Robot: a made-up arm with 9 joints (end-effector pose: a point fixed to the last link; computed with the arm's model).
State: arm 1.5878 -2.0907 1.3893 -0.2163 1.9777 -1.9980 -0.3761 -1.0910 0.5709
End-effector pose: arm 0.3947 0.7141 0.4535 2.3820 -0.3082 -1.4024
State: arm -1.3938 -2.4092 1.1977 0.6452 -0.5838 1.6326 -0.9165 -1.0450 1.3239
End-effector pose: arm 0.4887 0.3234 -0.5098 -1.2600 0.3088 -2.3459
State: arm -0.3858 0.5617 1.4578 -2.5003 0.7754 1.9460 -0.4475 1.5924 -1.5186
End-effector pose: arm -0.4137 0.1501 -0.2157 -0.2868 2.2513 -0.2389
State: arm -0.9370 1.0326 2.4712 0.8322 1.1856 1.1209 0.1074 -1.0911 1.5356
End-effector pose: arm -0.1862 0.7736 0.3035 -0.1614 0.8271 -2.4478
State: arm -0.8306 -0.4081 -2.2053 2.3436 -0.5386 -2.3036 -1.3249 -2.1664 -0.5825
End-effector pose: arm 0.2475 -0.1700 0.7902 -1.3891 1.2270 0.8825
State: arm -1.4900 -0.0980 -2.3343 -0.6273 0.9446 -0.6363 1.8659 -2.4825 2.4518
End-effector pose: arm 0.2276 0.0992 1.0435 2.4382 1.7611 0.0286
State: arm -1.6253 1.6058 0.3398 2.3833 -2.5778 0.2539 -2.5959 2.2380 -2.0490
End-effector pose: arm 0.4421 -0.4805 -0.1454 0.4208 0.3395 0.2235
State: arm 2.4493 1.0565 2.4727 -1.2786 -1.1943 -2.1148 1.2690 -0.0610 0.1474
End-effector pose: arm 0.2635 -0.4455 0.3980 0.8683 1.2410 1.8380
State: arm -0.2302 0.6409 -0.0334 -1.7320 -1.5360 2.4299 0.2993 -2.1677 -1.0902
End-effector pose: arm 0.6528 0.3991 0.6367 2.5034 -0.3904 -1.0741
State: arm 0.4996 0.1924 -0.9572 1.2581 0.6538 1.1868 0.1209 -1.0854 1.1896
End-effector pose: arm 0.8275 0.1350 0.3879 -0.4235 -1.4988 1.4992
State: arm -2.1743 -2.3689 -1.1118 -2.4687 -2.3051 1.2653 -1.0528 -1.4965 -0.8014
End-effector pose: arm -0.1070 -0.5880 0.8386 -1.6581 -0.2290 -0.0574
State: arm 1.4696 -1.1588 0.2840 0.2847 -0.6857 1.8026 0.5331 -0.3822 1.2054
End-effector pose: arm 0.5328 -0.2618 0.2562 -1.8947 1.4059 1.3264
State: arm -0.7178 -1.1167 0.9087 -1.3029 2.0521 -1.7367 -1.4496 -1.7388 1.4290
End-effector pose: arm 0.1534 -0.8080 0.3024 -0.7639 -0.0582 1.5146
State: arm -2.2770 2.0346 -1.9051 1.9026 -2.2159 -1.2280 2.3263 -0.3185 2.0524
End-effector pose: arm 0.3095 -0.1143 0.5556 -1.3234 -0.4674 -0.1762
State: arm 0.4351 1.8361 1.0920 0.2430 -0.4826 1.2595 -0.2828 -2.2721 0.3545
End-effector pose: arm -0.3265 -0.6203 0.6155 -1.7016 -0.2337 0.6093
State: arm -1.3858 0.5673 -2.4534 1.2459 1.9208 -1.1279 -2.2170 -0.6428 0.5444
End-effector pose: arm 0.5711 0.3303 1.2342 1.5031 -0.4498 -2.2975
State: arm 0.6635 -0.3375 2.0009 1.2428 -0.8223 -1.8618 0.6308 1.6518 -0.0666
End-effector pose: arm 0.1536 0.3821 0.4027 -0.0547 -0.1666 -1.9806
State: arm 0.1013 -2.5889 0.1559 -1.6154 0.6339 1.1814 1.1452 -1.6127 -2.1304
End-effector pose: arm -0.4588 -0.5535 0.2072 -0.5876 1.4133 0.2973
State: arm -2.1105 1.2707 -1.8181 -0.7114 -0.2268 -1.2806 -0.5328 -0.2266 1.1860
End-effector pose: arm 0.4054 -0.2783 0.8315 2.0742 -2.0298 -0.3527
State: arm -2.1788 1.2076 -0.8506 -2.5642 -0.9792 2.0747 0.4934 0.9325 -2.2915
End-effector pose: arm 0.2540 -0.2754 0.2486 -0.0481 1.4740 0.0851
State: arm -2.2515 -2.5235 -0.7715 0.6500 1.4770 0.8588 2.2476 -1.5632 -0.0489
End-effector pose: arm -0.0911 0.4690 0.1535 0.2125 -2.1961 -0.4750
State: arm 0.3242 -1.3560 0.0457 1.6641 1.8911 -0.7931 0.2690 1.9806 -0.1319
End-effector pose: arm 0.2482 -0.6685 0.2199 -1.7089 -0.0522 2.2398
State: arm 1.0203 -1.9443 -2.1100 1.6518 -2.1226 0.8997 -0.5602 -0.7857 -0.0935
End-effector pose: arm 0.3991 0.3819 -0.0638 -0.8097 -2.0752 1.3194
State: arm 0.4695 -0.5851 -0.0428 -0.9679 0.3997 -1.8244 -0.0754 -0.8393 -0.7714
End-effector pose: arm 0.3019 -0.3177 -0.2434 0.9653 0.7223 -0.4533
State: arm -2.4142 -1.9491 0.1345 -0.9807 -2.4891 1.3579 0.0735 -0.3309 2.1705
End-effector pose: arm 0.1581 0.1262 0.4762 -1.4704 -0.5515 1.3933
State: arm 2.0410 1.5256 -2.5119 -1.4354 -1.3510 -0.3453 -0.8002 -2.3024 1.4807
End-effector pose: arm 0.4788 -0.5607 0.1387 -0.0286 1.4664 -0.7999
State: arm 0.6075 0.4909 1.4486 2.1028 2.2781 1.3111 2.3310 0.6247 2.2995
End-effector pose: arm -0.3733 -0.4590 -0.1026 0.8944 -1.2615 -1.6435
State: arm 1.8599 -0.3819 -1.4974 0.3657 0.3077 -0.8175 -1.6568 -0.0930 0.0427
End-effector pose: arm 0.5941 -0.4039 -1.0649 -0.1737 -0.5857 0.4950
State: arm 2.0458 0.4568 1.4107 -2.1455 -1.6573 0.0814 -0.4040 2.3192 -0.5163
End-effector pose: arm 0.4629 0.4526 0.2142 0.5846 0.4081 -1.8444
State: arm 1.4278 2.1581 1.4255 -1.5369 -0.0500 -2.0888 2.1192 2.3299 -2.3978
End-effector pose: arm 0.6608 -0.0151 0.5259 1.2517 -2.5246 0.7745
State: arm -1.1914 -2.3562 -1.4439 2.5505 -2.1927 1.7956 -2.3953 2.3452 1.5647
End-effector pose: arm 0.0030 0.2735 1.0267 -1.3470 1.0570 0.9488
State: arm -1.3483 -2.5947 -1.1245 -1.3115 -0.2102 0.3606 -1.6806 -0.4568 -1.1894
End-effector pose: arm -0.6466 -0.1181 0.5092 -1.2194 -0.2875 -1.9104
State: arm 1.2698 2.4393 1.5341 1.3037 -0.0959 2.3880 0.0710 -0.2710 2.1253
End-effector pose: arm 0.2064 -0.4911 0.0431 2.0982 1.8006 1.4763
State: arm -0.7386 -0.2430 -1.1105 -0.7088 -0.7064 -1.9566 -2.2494 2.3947 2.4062
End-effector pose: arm 0.5621 0.9173 0.4016 -1.7479 0.5688 -0.6308
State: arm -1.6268 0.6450 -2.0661 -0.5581 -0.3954 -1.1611 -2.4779 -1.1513 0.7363
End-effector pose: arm 0.3032 0.3983 1.2711 -1.0527 2.3443 0.2973
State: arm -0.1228 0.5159 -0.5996 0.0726 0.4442 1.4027 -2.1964 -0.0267 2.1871
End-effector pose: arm 1.0678 0.1493 0.8267 -0.4904 1.0491 -1.2617
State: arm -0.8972 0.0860 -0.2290 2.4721 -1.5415 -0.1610 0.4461 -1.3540 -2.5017
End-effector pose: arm 0.2447 0.0909 0.4305 -1.1961 1.1286 -1.5062
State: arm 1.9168 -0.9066 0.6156 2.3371 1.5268 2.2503 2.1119 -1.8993 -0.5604
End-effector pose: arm -0.1426 0.3450 0.3080 -0.2355 -0.2530 -0.2391
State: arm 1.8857 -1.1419 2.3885 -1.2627 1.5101 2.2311 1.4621 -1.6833 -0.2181
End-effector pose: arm -0.3283 0.8627 -0.3267 2.7765 -1.3279 -0.5101
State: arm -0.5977 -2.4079 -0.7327 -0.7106 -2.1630 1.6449 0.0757 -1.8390 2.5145
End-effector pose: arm 0.1671 0.6245 0.2152 -1.2214 0.4342 0.8810
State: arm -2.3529 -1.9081 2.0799 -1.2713 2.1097 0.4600 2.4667 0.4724 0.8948
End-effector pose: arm 0.6778 -0.7058 -0.6233 1.4740 -0.8326 1.4155
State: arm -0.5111 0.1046 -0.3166 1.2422 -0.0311 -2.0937 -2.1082 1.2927 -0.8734
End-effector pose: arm 0.4637 -0.4711 0.6259 -2.0346 -0.2062 -0.4645
